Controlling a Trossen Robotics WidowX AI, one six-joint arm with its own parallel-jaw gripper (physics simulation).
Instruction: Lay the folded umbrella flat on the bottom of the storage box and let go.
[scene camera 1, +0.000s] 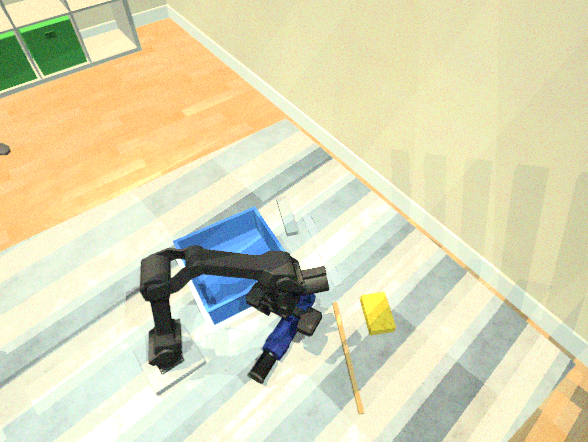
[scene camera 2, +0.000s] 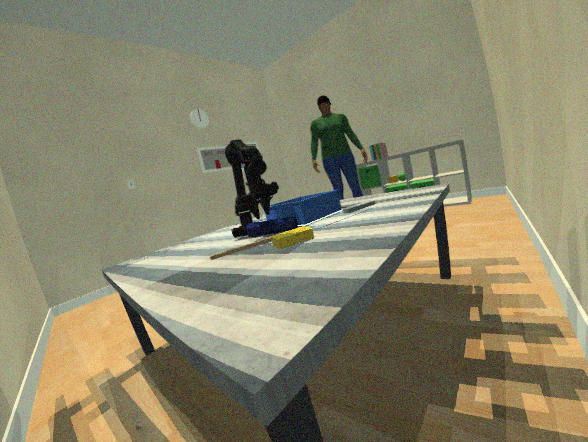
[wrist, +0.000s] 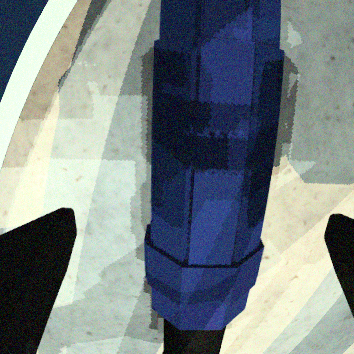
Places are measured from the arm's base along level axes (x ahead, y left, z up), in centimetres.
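Pixels of known places: gripper, fingertip midpoint: (scene camera 1: 284, 322) (scene camera 2: 263, 216) (wrist: 206, 225); arm's base, origin of the base link: (scene camera 1: 168, 357).
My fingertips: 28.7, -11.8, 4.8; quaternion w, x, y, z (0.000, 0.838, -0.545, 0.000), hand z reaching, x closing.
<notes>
Ahead of a thing's pixels: the offset from my fingertips to its top centre, as dx, dy, dz.
The folded umbrella @(-0.7, -0.8, -1.4) (scene camera 1: 281, 337) (scene camera 2: 272, 227) (wrist: 220, 125) is dark blue with a black handle and lies on the striped table beside the storage box. The blue storage box @(-0.2, +24.6, +2.6) (scene camera 1: 230, 312) (scene camera 2: 320, 206) stands open at the top; part of it also shows at the upper left in the wrist view (wrist: 12, 40). My gripper (scene camera 1: 285, 311) (scene camera 2: 261, 215) (wrist: 206, 225) is open and empty, low over the umbrella. In the wrist view its fingers stand wide on either side, with the umbrella's blue body between them, running lengthwise and not touched. The arm hides part of the box and the umbrella's far end in scene camera 1.
A thin wooden stick @(+9.7, -14.6, -5.9) (scene camera 1: 348, 355) (scene camera 2: 240, 248) and a yellow block @(+23.9, -11.2, -4.1) (scene camera 1: 378, 313) (scene camera 2: 293, 237) lie on the table beyond the umbrella. A pale grey bar @(+24.7, +33.1, -5.3) (scene camera 1: 287, 217) (scene camera 2: 359, 206) lies by the box's far side. A person (scene camera 2: 332, 135) stands behind the table.
</notes>
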